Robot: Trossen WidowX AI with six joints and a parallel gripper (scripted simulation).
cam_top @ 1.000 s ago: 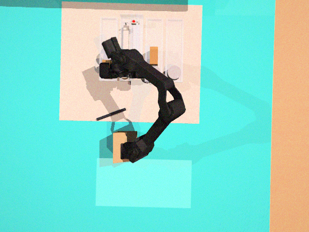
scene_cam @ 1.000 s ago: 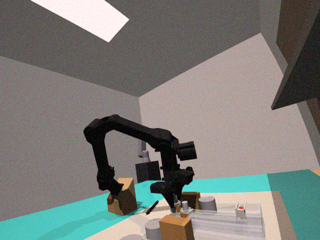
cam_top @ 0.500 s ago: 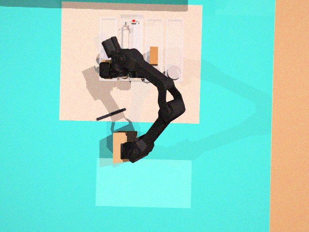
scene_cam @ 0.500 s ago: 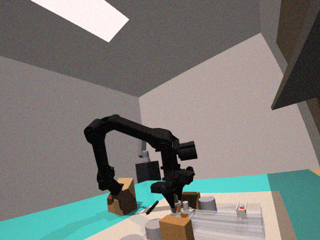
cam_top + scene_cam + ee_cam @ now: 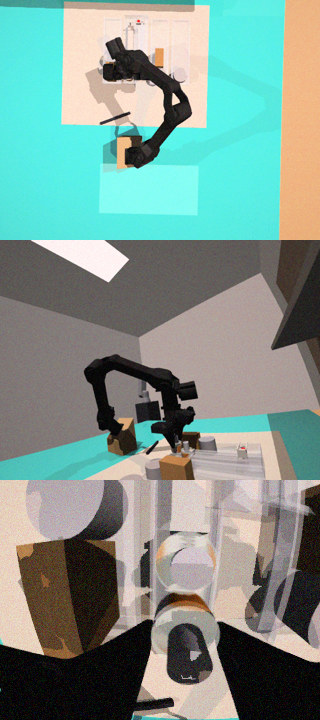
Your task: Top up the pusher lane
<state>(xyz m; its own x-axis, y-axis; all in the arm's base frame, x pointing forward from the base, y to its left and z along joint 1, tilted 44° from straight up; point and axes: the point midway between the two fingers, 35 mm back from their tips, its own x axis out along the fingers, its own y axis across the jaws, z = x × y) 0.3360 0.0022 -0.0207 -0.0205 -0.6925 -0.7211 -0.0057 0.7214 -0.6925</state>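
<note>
The sprung lane is 14 cm ahead of my gripper tip, 3 cm to the right of it and 4 cm below it. Round my gripper tip: red mark: 22 cm ahead, 4 cm to the right, 2 cm above; black pen: 18 cm behind, 6 cm to the left, 5 cm below.
</note>
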